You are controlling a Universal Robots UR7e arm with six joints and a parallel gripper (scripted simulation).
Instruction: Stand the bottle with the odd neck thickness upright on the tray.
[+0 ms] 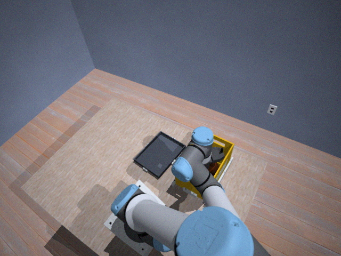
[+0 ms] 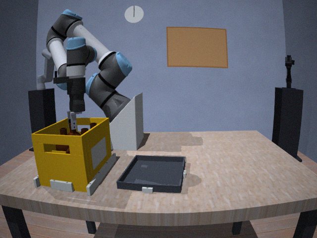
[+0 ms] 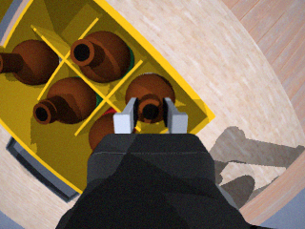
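The yellow crate lies 9 cm ahead of my hand, 8 cm below it and 6 cm to the left of it. From my hand the other things lie so: dark tray 32 cm to the left, 15 cm below, 3 cm ahead; then bottle 17 cm ahead, 11 cm to the left, 7 cm below.
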